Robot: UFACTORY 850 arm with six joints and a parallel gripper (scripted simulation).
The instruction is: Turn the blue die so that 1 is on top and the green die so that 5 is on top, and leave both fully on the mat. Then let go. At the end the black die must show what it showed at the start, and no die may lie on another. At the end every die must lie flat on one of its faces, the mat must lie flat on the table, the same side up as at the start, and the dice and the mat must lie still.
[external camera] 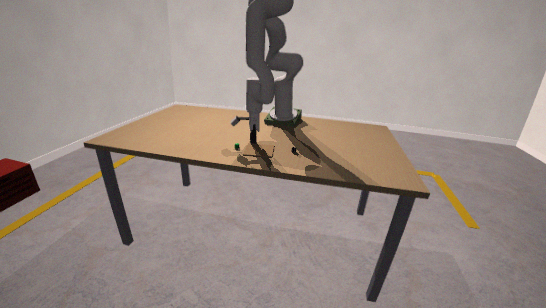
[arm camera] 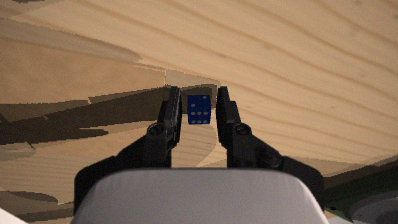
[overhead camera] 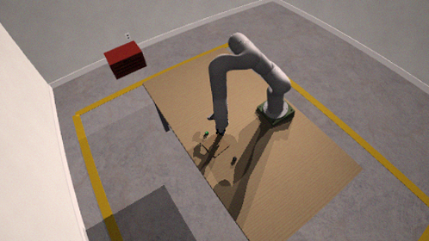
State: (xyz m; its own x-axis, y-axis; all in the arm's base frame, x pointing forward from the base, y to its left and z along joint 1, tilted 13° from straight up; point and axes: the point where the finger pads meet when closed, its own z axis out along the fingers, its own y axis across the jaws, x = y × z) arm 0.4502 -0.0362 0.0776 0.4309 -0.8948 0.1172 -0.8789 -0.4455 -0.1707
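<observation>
My gripper is now 1 cm to the right of the blue die and 1 cm above it. From my hand the other things lie so: mat (9 cm ahead, 7 cm to the left, 2 cm below); then black die (3 cm ahead, 23 cm to the left, 1 cm below); then green die (10 cm ahead, 5 cm to the right, 1 cm below).
</observation>
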